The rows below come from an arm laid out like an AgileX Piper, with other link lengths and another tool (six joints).
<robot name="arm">
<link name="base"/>
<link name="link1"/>
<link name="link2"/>
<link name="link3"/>
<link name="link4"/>
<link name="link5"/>
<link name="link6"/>
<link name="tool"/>
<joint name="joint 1" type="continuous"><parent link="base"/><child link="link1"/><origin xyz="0.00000 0.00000 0.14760"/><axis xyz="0 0 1"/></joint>
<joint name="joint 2" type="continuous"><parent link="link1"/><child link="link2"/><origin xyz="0.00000 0.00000 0.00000"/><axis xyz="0 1 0"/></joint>
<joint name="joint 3" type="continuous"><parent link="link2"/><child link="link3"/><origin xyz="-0.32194 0.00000 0.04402"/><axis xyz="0 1 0"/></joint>
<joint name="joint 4" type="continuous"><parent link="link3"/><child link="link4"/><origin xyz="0.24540 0.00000 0.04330"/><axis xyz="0.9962 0 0.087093"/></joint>
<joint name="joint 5" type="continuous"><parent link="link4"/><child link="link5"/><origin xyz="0.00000 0.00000 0.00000"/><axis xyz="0 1 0"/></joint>
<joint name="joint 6" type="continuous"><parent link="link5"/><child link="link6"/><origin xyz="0.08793 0.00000 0.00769"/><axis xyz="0.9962 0 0.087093"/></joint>
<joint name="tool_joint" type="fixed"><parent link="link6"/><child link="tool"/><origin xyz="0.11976 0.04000 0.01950" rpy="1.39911 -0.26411 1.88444"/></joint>
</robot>
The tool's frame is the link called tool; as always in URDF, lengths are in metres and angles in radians. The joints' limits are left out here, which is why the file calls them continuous.
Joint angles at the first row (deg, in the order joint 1, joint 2, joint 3, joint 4, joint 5, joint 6):
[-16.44, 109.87, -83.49, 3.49, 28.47, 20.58]
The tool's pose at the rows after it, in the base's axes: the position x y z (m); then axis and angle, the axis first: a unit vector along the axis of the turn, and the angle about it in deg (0 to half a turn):
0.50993 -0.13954 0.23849 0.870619 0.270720 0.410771 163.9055
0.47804 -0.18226 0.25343 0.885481 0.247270 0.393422 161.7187
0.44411 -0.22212 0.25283 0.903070 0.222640 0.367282 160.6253
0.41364 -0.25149 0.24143 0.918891 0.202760 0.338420 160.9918
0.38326 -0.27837 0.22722 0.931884 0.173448 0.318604 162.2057
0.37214 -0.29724 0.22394 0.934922 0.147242 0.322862 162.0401
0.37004 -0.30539 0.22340 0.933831 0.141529 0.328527 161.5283
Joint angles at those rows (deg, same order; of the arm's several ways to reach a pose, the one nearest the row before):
[-19.64, 106.81, -83.36, 3.48, 32.66, 20.52]
[-25.44, 103.73, -82.98, 3.08, 36.31, 18.52]
[-31.44, 102.17, -82.07, 3.03, 39.22, 16.00]
[-36.51, 101.88, -80.88, 3.29, 41.54, 13.32]
[-41.94, 102.09, -79.34, 5.04, 42.93, 10.31]
[-45.06, 102.71, -79.22, 6.96, 42.31, 9.15]
[-46.21, 103.09, -79.22, 8.06, 41.30, 8.01]

